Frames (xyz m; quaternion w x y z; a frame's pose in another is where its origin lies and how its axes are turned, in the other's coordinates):
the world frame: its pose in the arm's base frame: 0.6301 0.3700 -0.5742 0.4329 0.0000 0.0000 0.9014
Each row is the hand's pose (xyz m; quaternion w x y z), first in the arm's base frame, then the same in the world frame.
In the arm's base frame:
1: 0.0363 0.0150 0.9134 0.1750 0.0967 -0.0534 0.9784
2: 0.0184 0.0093 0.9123 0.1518 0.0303 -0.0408 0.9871
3: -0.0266 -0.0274 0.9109 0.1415 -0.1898 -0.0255 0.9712
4: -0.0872 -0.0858 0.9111 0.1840 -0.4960 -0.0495 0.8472
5: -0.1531 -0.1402 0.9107 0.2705 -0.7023 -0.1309 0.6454
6: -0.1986 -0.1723 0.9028 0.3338 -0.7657 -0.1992 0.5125
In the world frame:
1: 0.0941 0.6854 1.4876 0.9577 -0.0063 -0.1103 0.2658
2: 0.1009 0.7029 1.4865 0.9555 -0.0237 -0.0450 0.2905
3: 0.1004 0.7610 1.4851 0.9368 -0.1052 0.1601 0.2929
4: 0.0927 0.8448 1.4853 0.8433 -0.2593 0.4257 0.2009
5: 0.0914 0.9302 1.4849 0.6989 -0.4220 0.5764 0.0356
6: 0.0948 0.9858 1.4770 0.6065 -0.5110 0.6040 -0.0790

